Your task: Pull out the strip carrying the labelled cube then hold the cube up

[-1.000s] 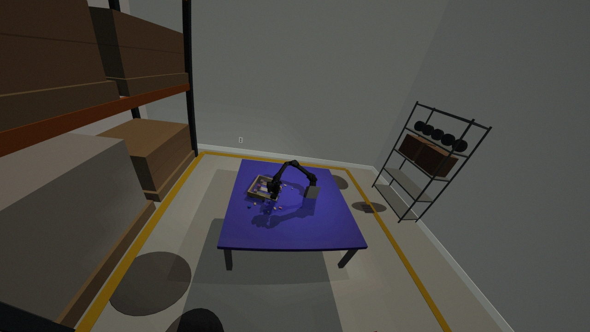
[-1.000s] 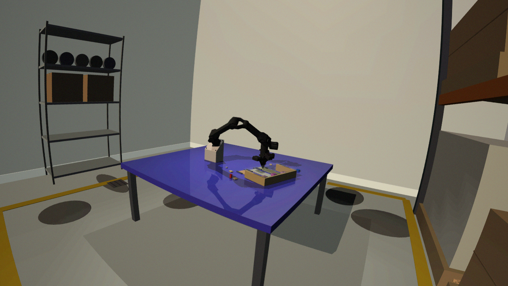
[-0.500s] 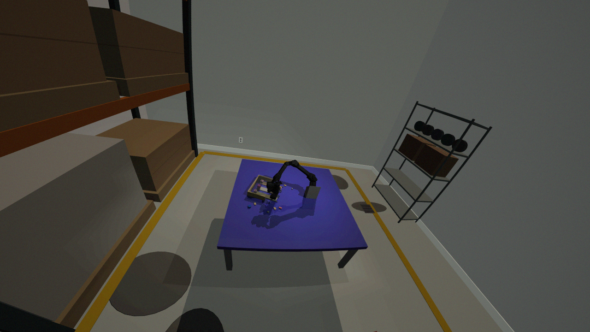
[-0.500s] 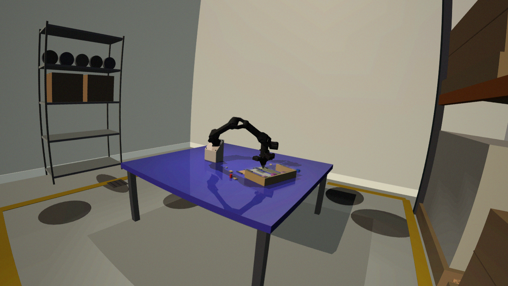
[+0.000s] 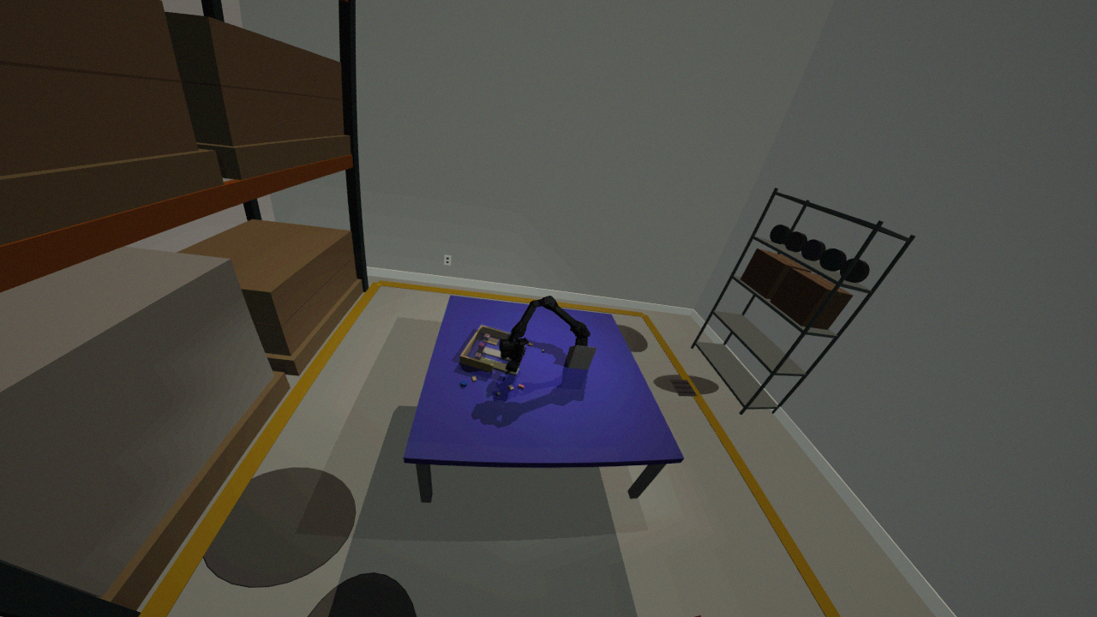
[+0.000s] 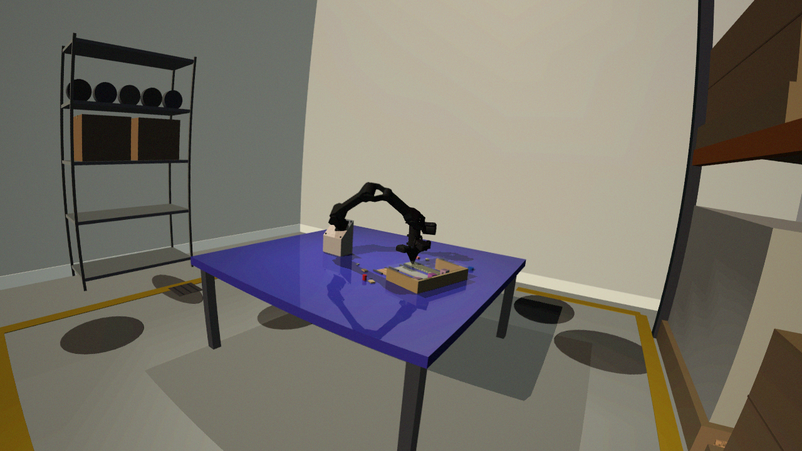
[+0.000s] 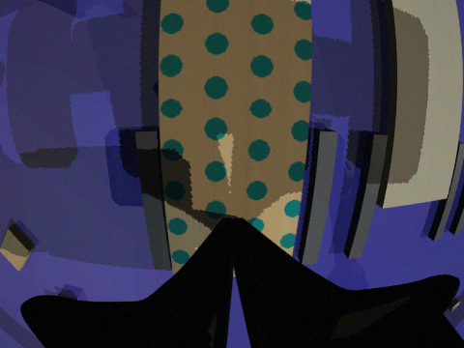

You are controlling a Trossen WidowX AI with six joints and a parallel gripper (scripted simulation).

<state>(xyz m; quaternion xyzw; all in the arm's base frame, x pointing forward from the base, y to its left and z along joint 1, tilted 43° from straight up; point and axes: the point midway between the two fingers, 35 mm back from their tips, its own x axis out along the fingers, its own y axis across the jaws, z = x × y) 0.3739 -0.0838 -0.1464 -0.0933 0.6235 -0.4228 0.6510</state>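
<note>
Right now my gripper tip is 7 cm short of the grey strip and 14 cm to the left of it.
</note>
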